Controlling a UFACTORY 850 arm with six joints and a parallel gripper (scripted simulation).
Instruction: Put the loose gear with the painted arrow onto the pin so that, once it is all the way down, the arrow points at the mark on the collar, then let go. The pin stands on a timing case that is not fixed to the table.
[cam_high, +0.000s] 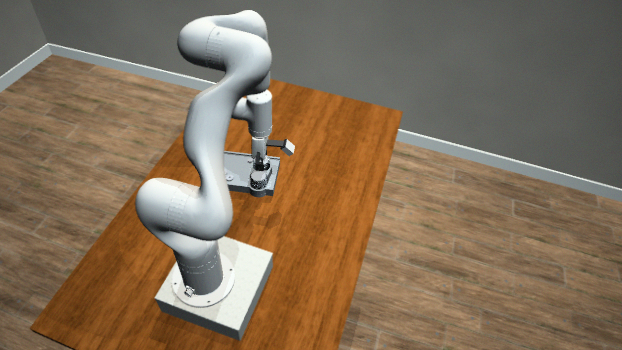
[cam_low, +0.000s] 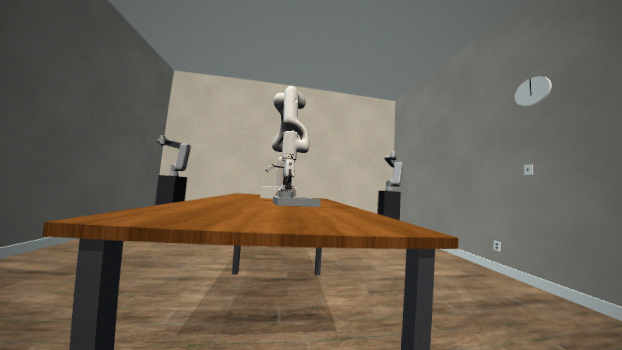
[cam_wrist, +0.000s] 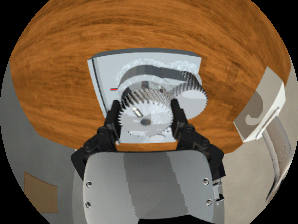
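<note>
My gripper is now right at the loose gear.
</note>
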